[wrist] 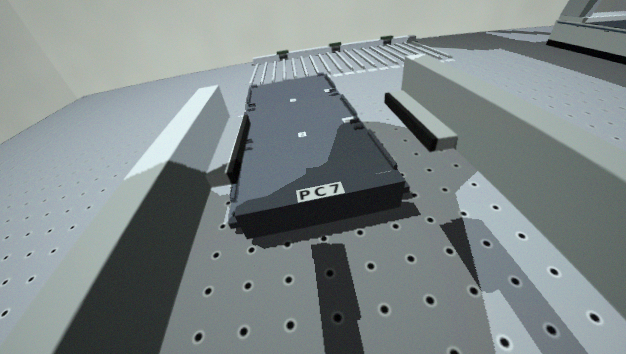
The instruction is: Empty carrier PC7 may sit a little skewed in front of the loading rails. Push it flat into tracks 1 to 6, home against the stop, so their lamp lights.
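Note:
Empty carrier PC7, a long dark grey tray, lies on the perforated table with its labelled end toward the camera. Its far end is at the front of the loading rails, at their left part; whether it touches them or sits skewed I cannot tell. The rails' track numbers are hidden or too small to read. A pale stop bar runs behind the rails. My gripper is shut with nothing held; its black pads still stand apart, one on each side above the carrier. No lit lamp can be made out.
Dark green blocks sit along the stop bar. A grey machine with a black base stands at the upper right. A pale wall rises behind the table. Shadows fall over the carrier and the table.

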